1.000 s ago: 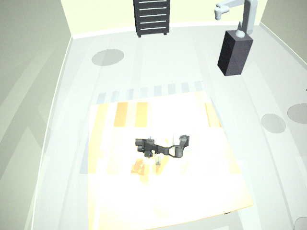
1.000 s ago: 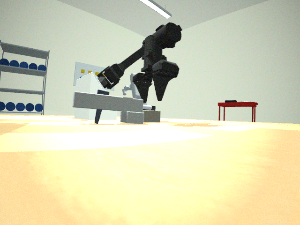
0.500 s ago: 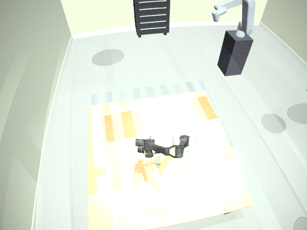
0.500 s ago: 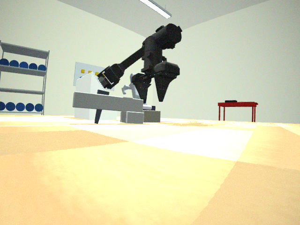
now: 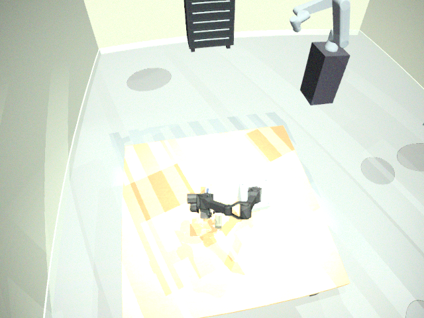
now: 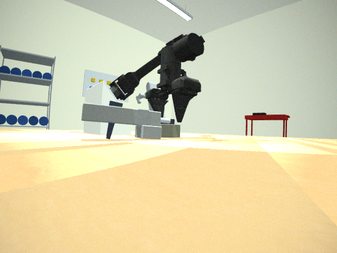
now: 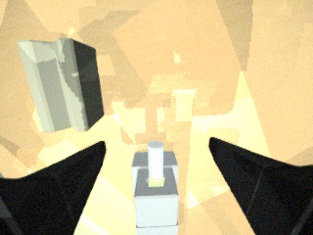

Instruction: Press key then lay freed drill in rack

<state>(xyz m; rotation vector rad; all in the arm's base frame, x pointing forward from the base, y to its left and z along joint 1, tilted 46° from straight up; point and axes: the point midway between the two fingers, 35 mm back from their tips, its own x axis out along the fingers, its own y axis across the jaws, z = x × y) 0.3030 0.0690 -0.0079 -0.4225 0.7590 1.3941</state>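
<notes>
The drill is 2 cm behind my gripper tip, 6 cm to the right of it and 1 cm above it. Round my gripper tip: pale grey fixture: 3 cm behind, 12 cm to the right; grey-beige rack: 6 cm behind, 6 cm to the left, 2 cm below; dark blue key: 4 cm behind, 14 cm to the right, 1 cm above.
</notes>
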